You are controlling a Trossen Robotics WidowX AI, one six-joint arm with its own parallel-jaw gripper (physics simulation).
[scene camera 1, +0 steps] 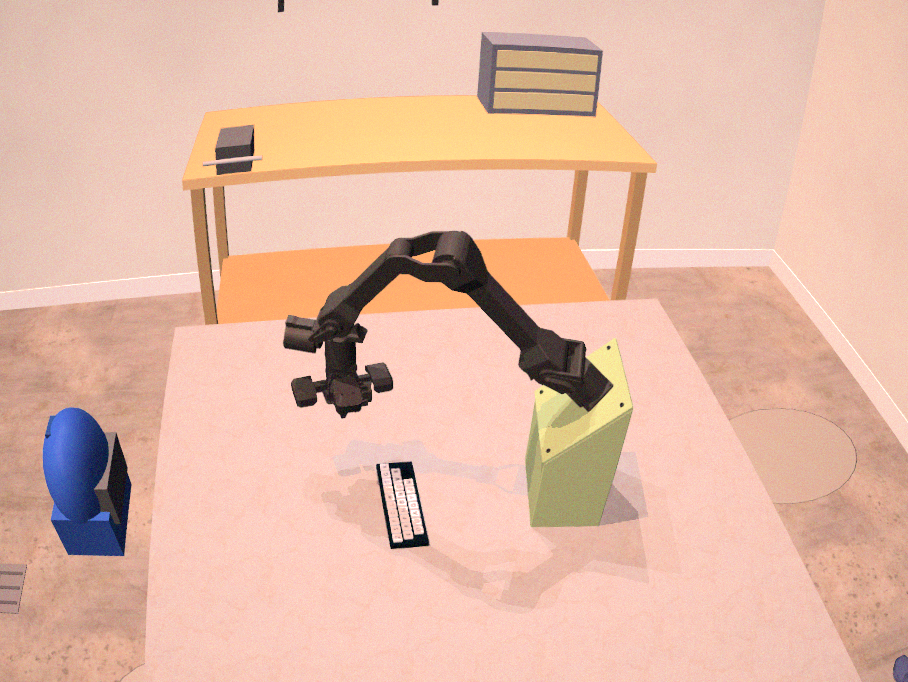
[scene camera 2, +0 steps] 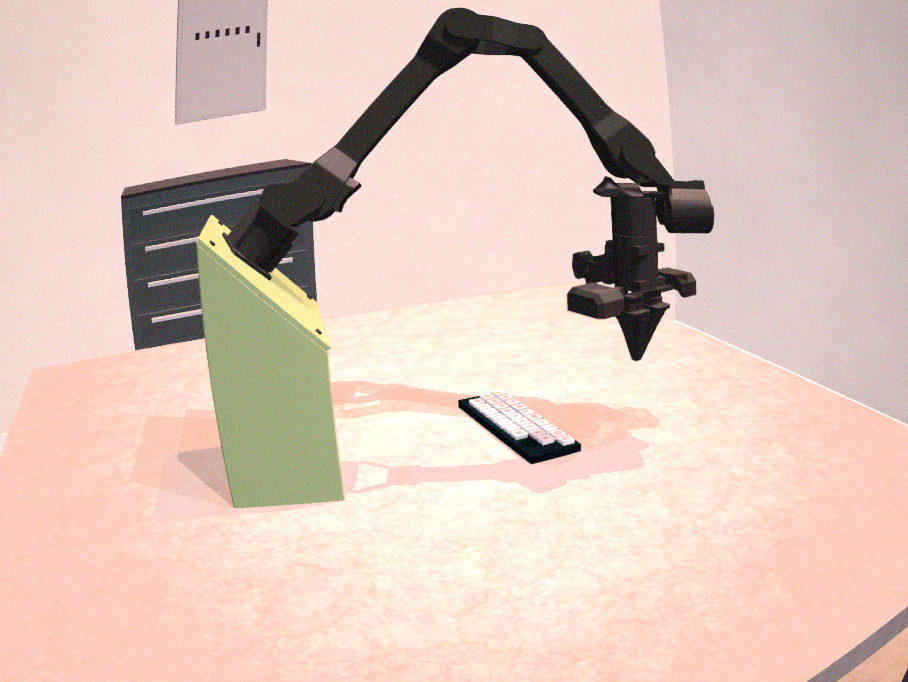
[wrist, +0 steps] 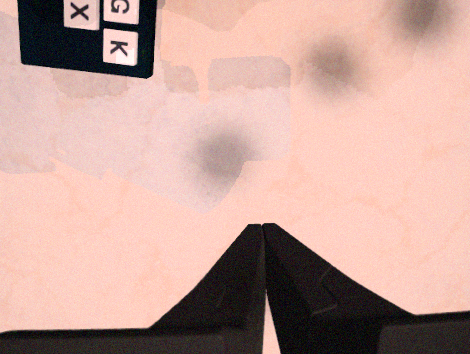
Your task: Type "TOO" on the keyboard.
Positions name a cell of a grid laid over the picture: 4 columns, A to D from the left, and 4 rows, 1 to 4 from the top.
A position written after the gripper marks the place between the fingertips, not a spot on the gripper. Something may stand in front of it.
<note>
In view: the gripper (scene camera 2: C3).
The gripper also shows in scene camera 1 (scene camera 1: B3) and in the wrist view (wrist: C3).
</note>
